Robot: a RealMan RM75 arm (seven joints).
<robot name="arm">
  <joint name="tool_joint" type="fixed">
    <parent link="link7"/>
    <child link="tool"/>
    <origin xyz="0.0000 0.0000 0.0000" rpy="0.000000 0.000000 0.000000"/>
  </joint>
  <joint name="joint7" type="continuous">
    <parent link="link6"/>
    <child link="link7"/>
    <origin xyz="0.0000 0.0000 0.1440" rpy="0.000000 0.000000 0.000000"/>
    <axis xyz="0 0 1"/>
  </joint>
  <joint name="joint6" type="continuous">
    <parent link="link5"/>
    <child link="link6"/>
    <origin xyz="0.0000 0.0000 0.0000" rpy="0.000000 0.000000 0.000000"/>
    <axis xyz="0 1 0"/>
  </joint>
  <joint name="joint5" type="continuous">
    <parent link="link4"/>
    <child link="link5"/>
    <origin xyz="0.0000 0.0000 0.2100" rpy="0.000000 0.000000 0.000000"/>
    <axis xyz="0 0 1"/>
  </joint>
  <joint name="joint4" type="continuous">
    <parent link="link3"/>
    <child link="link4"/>
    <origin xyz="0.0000 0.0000 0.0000" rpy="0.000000 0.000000 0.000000"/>
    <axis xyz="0 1 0"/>
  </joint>
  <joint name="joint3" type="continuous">
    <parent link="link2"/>
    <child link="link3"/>
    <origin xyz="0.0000 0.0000 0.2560" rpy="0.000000 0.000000 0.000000"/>
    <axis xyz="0 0 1"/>
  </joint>
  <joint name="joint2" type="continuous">
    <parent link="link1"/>
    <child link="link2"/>
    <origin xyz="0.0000 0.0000 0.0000" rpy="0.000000 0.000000 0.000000"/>
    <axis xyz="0 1 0"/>
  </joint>
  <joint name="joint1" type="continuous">
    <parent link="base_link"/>
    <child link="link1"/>
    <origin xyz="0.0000 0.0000 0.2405" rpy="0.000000 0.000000 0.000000"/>
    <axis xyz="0 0 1"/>
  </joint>
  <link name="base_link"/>
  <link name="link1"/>
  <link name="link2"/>
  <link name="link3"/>
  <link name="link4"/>
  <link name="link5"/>
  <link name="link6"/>
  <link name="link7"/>
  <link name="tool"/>
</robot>
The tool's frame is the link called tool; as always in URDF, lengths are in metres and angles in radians. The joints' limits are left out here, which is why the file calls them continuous.
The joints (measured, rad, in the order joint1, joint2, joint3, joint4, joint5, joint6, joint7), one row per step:
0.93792 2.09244 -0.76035 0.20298 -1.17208 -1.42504 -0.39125
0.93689 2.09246 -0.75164 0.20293 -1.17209 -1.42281 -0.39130
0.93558 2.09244 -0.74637 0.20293 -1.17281 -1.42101 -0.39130
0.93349 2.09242 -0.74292 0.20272 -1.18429 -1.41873 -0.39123
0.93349 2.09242 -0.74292 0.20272 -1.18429 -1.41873 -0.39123
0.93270 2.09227 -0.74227 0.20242 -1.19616 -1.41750 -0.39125
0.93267 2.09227 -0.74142 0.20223 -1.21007 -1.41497 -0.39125
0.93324 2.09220 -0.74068 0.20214 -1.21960 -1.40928 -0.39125
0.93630 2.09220 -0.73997 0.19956 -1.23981 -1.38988 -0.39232
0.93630 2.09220 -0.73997 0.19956 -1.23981 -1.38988 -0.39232
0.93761 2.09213 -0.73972 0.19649 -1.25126 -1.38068 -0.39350
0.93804 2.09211 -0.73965 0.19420 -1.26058 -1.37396 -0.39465
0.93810 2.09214 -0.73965 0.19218 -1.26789 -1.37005 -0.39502
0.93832 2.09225 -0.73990 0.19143 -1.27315 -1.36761 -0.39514
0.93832 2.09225 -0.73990 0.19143 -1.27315 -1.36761 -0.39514
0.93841 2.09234 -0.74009 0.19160 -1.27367 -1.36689 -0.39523
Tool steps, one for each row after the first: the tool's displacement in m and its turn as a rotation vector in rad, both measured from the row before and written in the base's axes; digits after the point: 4 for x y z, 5 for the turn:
0.0003 0.0008 0.0006 0.00431 0.00450 -0.00689
0.0005 0.0003 0.0003 0.00213 0.00202 -0.00477
0.0007 -0.0009 -0.0010 -0.00487 -0.00542 0.00175
0.0000 0.0000 0.0000 0.00000 0.00000 0.00000
0.0002 -0.0011 -0.0011 -0.00619 -0.00700 0.00552
0.0000 -0.0011 -0.0015 -0.00757 -0.00877 0.00646
0.0002 -0.0004 -0.0013 -0.00536 -0.00876 0.00216
0.0004 0.0002 -0.0030 -0.00955 -0.02543 0.00372
0.0000 0.0000 0.0000 0.00000 0.00000 0.00000
0.0001 0.0002 -0.0013 -0.00348 -0.01392 0.00426
0.0003 0.0000 -0.0010 -0.00285 -0.01094 0.00341
0.0002 -0.0001 -0.0007 -0.00241 -0.00739 0.00322
0.0001 -0.0003 -0.0006 -0.00257 -0.00499 0.00239
0.0000 0.0000 0.0000 0.00000 0.00000 0.00000
0.0000 -0.0001 -0.0002 -0.00055 -0.00091 -0.00004

